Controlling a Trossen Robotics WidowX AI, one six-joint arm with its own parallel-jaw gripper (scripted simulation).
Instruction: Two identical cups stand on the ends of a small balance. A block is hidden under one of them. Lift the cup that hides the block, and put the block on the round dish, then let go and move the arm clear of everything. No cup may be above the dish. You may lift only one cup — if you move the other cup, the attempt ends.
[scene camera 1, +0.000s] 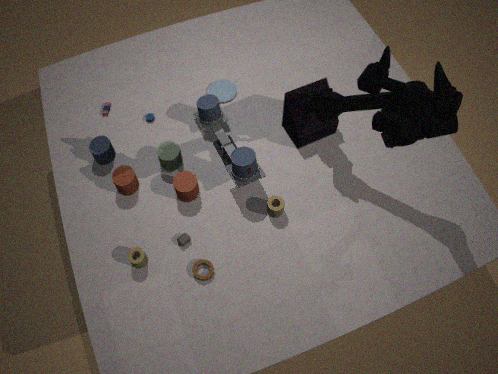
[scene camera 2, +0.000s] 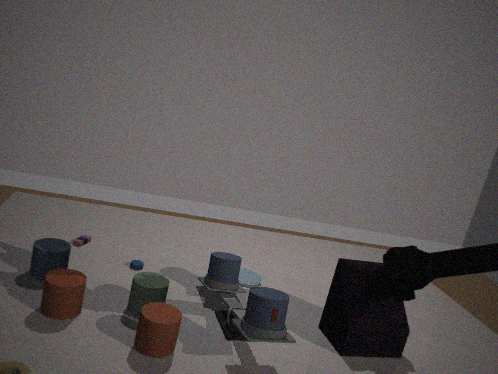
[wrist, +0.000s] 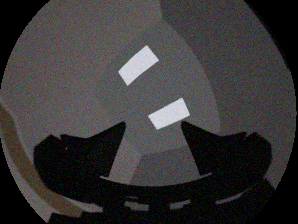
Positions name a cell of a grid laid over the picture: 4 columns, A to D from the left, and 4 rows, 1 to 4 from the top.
gripper: scene camera 1 D1; wrist C3; not seen in scene camera 2 (out of frame)
